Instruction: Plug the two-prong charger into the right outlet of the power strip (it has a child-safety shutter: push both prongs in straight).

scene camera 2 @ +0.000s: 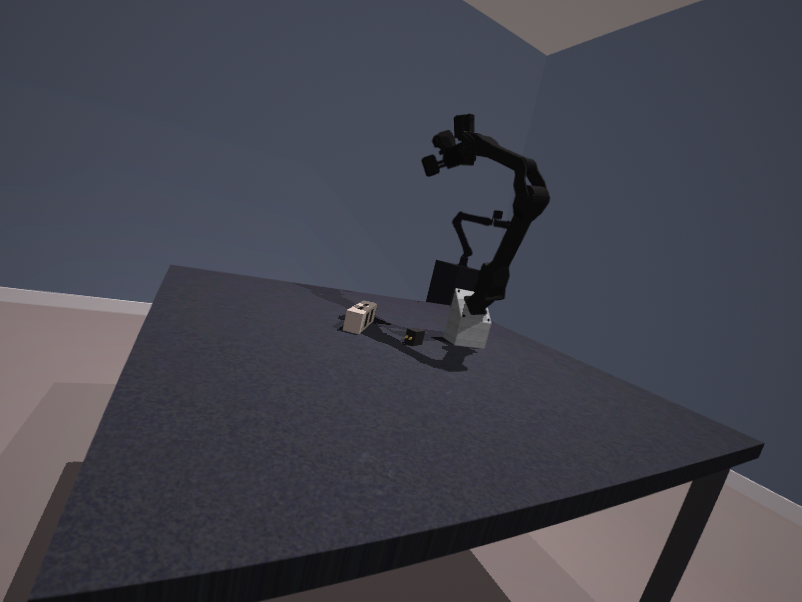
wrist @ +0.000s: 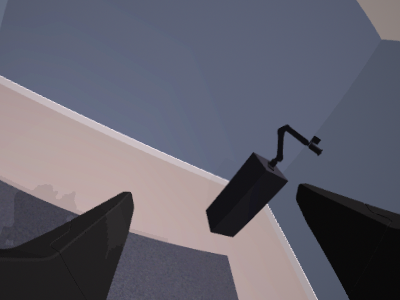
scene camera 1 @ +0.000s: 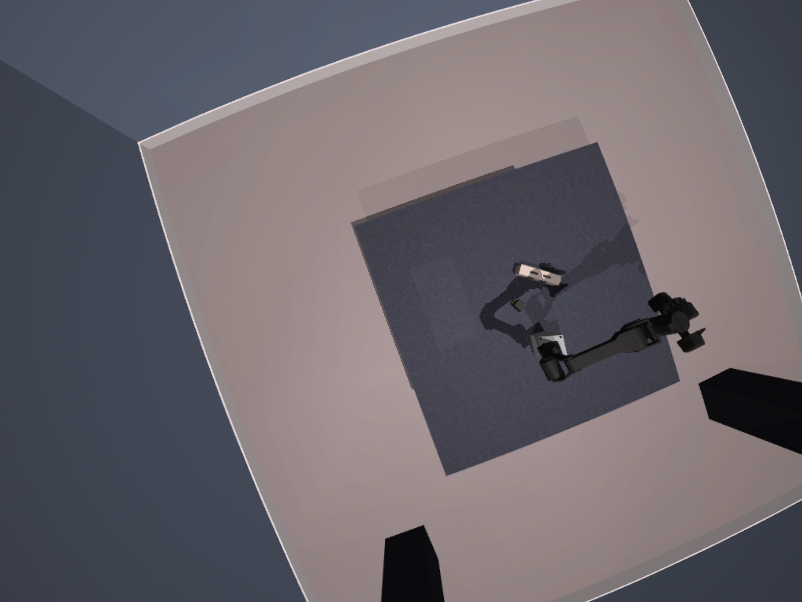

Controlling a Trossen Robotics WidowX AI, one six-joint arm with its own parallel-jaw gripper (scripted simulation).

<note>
My gripper (scene camera 1: pixel 694 316) is open, with nothing in its grasp.
My gripper also shows in scene camera 2 (scene camera 2: pixel 438 165) and in the wrist view (wrist: pixel 218 197).
</note>
